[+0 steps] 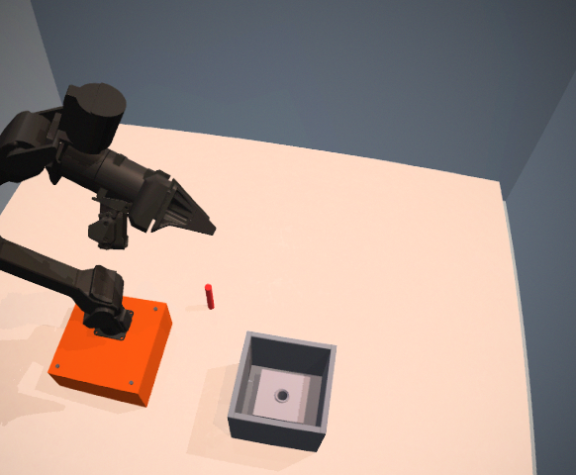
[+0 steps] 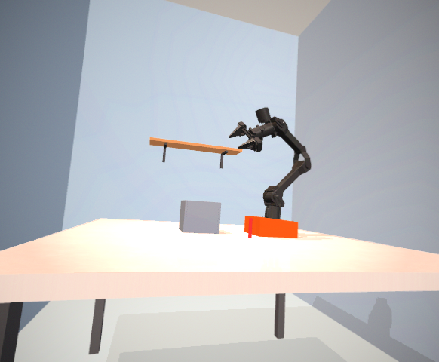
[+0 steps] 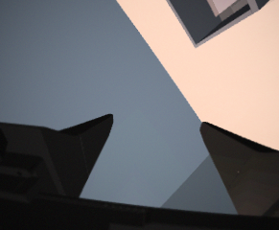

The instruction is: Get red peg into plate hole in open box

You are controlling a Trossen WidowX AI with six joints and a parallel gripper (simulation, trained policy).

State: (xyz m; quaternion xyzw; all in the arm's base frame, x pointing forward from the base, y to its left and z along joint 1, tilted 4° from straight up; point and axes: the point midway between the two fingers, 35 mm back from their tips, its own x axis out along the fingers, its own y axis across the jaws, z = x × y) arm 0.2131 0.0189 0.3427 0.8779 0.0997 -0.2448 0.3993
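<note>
Now: gripper tip 60 mm past the red peg, 110 mm to the right of it and 380 mm above it.
</note>
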